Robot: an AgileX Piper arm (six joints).
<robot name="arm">
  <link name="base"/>
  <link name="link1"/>
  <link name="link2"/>
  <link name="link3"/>
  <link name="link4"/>
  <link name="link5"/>
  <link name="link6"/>
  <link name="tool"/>
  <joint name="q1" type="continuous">
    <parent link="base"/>
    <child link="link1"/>
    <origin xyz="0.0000 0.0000 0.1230" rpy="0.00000 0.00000 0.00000"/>
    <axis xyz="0 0 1"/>
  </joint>
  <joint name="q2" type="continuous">
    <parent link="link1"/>
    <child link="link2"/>
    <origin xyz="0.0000 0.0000 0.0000" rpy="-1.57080 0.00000 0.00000"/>
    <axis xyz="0 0 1"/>
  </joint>
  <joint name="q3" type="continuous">
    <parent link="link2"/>
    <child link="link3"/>
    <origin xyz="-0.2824 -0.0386 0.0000" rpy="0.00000 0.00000 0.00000"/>
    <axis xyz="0 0 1"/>
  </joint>
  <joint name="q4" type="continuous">
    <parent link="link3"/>
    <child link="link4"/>
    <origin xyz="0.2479 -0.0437 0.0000" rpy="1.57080 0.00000 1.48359"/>
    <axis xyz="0 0 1"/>
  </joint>
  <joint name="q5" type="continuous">
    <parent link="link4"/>
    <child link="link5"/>
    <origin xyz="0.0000 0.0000 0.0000" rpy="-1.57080 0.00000 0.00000"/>
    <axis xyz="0 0 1"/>
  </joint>
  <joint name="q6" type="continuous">
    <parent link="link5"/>
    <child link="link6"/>
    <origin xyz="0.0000 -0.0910 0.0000" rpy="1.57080 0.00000 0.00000"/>
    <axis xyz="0 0 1"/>
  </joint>
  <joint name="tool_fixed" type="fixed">
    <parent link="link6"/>
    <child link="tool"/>
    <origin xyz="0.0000 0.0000 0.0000" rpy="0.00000 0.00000 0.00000"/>
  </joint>
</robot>
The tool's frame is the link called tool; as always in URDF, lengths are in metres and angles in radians. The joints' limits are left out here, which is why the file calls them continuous.
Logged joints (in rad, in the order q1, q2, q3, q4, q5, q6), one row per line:
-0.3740, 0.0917, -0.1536, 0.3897, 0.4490, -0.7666
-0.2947, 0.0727, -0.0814, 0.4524, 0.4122, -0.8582
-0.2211, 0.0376, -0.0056, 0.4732, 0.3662, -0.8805
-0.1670, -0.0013, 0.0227, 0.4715, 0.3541, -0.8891
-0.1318, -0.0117, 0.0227, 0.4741, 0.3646, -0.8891
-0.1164, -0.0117, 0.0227, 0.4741, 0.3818, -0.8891
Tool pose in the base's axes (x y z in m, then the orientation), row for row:
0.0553, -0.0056, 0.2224, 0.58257, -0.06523, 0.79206, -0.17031
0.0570, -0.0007, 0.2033, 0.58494, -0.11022, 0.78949, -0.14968
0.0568, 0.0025, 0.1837, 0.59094, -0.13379, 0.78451, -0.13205
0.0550, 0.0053, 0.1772, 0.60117, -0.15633, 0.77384, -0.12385
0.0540, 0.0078, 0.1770, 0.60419, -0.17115, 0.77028, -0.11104
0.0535, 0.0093, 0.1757, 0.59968, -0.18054, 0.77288, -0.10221
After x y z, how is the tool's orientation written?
As a quaternion, w x y z.
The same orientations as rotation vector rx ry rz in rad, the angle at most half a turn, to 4 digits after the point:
-0.1523, 1.8494, -0.3977
-0.2571, 1.8416, -0.3492
-0.3113, 1.8255, -0.3073
-0.3622, 1.7931, -0.2870
-0.3961, 1.7826, -0.2570
-0.4186, 1.7920, -0.2370

